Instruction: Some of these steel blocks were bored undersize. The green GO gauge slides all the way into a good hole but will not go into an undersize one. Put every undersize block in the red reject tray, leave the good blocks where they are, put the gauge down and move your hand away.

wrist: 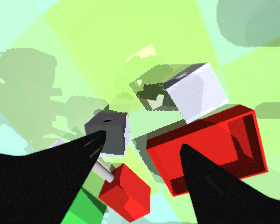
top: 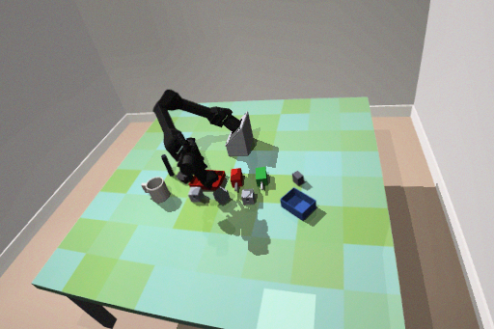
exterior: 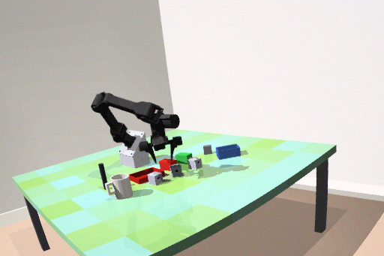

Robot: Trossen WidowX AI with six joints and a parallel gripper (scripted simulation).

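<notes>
The red reject tray lies 9 cm behind my gripper tip, 5 cm to the right of it and 7 cm below it. The rest, counted from my gripper tip: steel block: 1 cm behind, 17 cm to the left, 6 cm below; then green GO gauge: 10 cm behind, 21 cm to the left, 6 cm below; then mug: 2 cm ahead, 25 cm to the right, 4 cm below.
</notes>
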